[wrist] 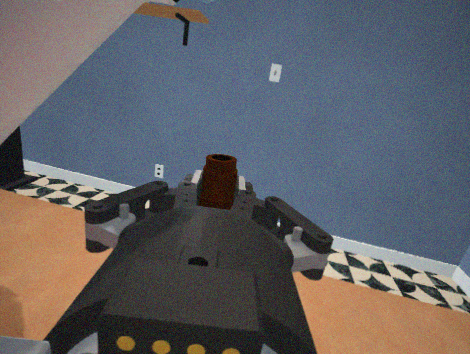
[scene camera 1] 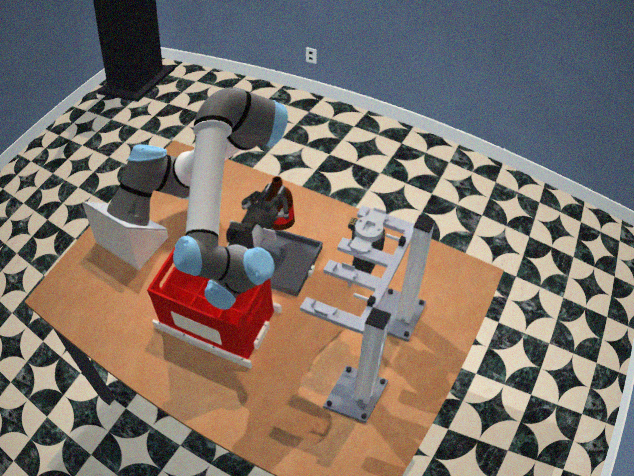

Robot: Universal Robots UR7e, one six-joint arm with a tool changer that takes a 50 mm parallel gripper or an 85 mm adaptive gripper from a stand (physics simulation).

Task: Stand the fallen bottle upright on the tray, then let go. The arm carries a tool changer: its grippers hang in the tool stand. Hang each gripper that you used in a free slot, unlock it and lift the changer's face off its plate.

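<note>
A parallel gripper [scene camera 1: 367, 231] is visible in scene camera 1; in the wrist view the parallel gripper is out of frame. A brown bottle [wrist: 219, 180] and a tool stand [scene camera 1: 357, 391] are visible as well.
</note>
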